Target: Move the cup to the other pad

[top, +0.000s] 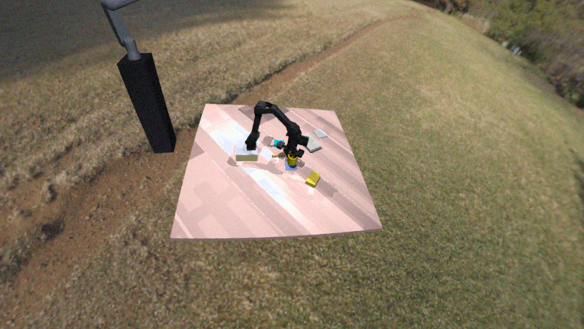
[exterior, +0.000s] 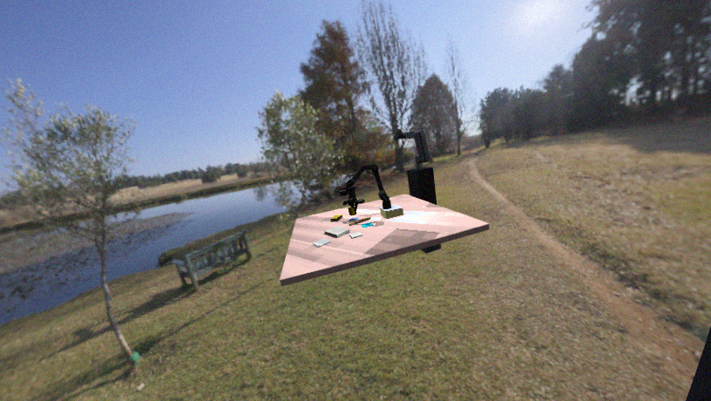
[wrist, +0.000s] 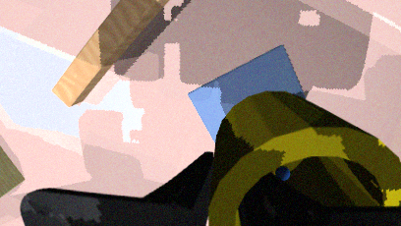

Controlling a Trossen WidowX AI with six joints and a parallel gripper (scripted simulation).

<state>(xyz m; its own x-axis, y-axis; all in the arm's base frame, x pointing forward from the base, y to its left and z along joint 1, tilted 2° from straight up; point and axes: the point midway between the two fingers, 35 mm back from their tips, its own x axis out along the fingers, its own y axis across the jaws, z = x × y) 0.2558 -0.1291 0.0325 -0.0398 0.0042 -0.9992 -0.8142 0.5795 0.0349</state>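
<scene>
Now: gripper tip 10 cm to the right of the wooden stick and 8 cm above it. The rest, counted from my gripper tip: blue pad (9 cm below, 2 cm to the right, 2 cm ahead); then yellow cup (2 cm to the right, 2 cm ahead); then yellow block (16 cm to the right, 15 cm ahead, 6 cm below).
</scene>
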